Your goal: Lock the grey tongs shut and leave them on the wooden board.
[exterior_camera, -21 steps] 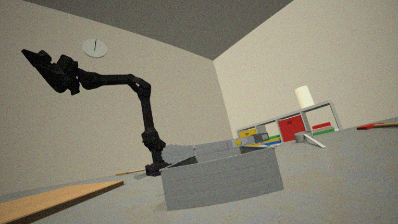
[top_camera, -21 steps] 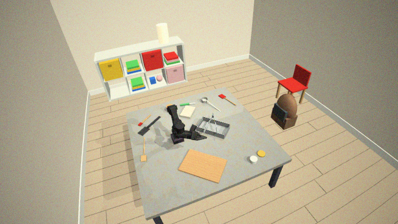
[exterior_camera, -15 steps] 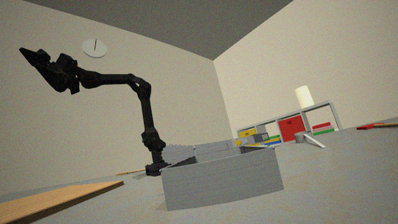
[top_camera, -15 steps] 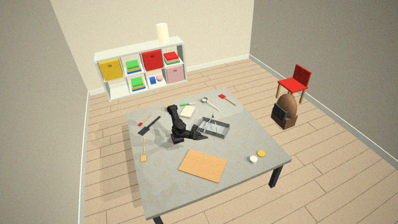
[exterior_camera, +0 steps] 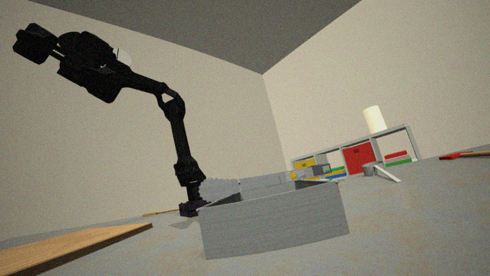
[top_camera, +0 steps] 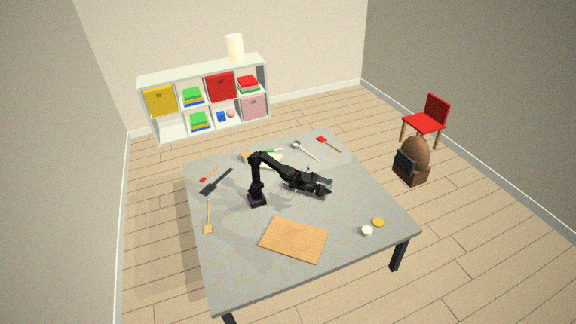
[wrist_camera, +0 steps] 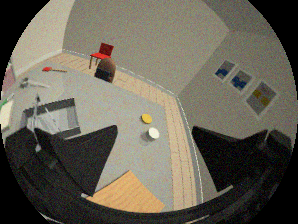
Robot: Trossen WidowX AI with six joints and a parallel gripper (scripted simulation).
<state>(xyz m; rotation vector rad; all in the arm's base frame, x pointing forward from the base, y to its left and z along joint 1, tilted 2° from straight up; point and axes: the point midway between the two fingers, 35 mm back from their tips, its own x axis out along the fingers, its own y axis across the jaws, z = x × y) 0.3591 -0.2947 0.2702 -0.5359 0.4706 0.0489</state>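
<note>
The grey roasting tin lies 340 mm to the left of my gripper tip, 270 mm below it and 20 mm behind it. From my gripper tip the other things lie so: yellow disc 320 mm ahead, 290 mm below, 80 mm to the right; then white puck 290 mm below, 210 mm ahead, 130 mm to the right; then wooden board 300 mm below, 220 mm behind, 60 mm to the right.
</note>
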